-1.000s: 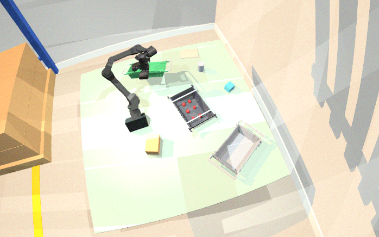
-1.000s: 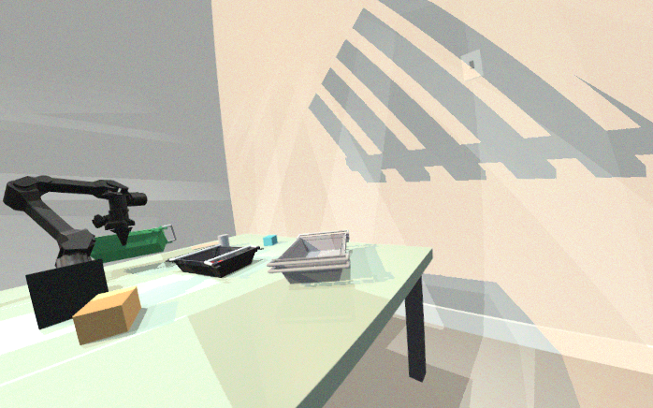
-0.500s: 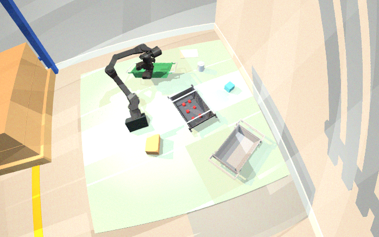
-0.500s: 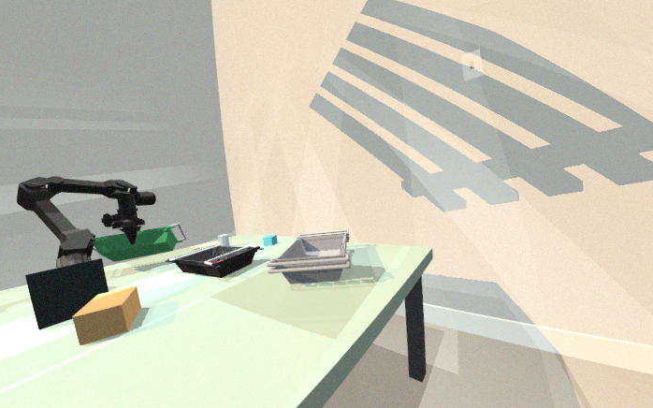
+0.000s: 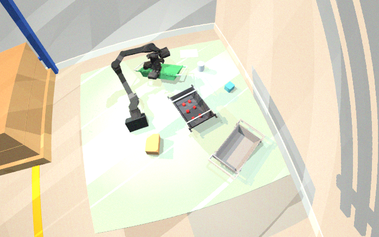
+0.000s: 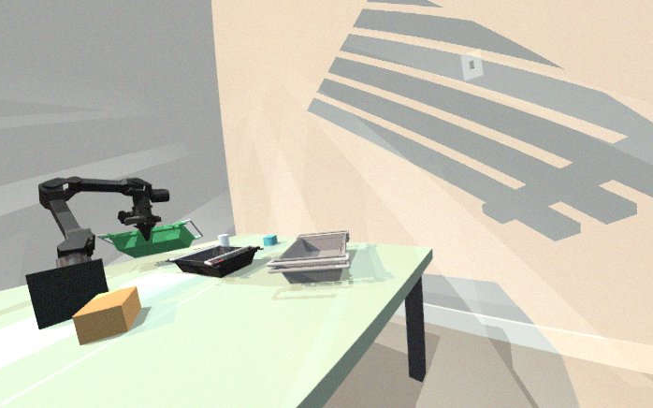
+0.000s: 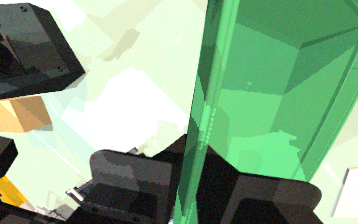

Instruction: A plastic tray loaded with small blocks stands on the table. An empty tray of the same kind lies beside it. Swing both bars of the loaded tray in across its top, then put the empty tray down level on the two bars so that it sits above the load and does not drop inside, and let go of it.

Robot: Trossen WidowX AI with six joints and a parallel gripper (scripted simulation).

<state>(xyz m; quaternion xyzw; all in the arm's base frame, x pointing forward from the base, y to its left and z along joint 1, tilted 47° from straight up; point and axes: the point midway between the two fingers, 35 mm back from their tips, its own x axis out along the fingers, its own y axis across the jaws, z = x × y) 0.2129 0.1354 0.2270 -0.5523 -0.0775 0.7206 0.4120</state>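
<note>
My gripper tip is 4 cm short of the green tray and 7 cm to the right of it. From my gripper tip the other things lie so: grey cylinder: 35 cm ahead, 7 cm to the left, 9 cm below; then tan block: 15 cm behind, 44 cm to the right, 10 cm below; then teal cube: 49 cm ahead, 17 cm to the right, 11 cm below.
</note>
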